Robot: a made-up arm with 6 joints. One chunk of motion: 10 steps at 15 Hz.
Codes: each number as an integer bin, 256 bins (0 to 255) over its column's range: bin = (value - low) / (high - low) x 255, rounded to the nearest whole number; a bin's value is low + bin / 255 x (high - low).
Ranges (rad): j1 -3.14..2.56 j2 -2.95..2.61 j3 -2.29..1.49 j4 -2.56..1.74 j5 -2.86..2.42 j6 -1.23..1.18
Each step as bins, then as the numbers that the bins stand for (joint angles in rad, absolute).
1 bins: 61 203 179 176 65 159
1 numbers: -1.7765 1.4762 0.3634 0.4078 -1.5141 0.2727
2 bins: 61 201 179 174 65 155
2 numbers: -1.7765 1.4326 0.3634 0.3741 -1.5141 0.2349
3 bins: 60 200 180 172 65 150
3 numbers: -1.7988 1.4108 0.3782 0.3404 -1.5141 0.1876
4 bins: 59 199 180 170 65 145
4 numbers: -1.8212 1.3890 0.3782 0.3067 -1.5141 0.1404
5 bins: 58 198 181 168 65 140
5 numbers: -1.8435 1.3672 0.3931 0.2729 -1.5141 0.0931
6 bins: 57 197 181 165 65 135
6 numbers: -1.8659 1.3454 0.3931 0.2224 -1.5141 0.0459
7 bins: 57 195 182 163 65 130
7 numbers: -1.8659 1.3018 0.4079 0.1886 -1.5141 -0.0014
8 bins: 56 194 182 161 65 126
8 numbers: -1.8882 1.2800 0.4079 0.1549 -1.5141 -0.0392
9 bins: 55 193 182 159 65 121
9 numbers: -1.9106 1.2582 0.4079 0.1212 -1.5141 -0.0864
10 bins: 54 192 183 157 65 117
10 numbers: -1.9329 1.2364 0.4227 0.0875 -1.5141 -0.1242
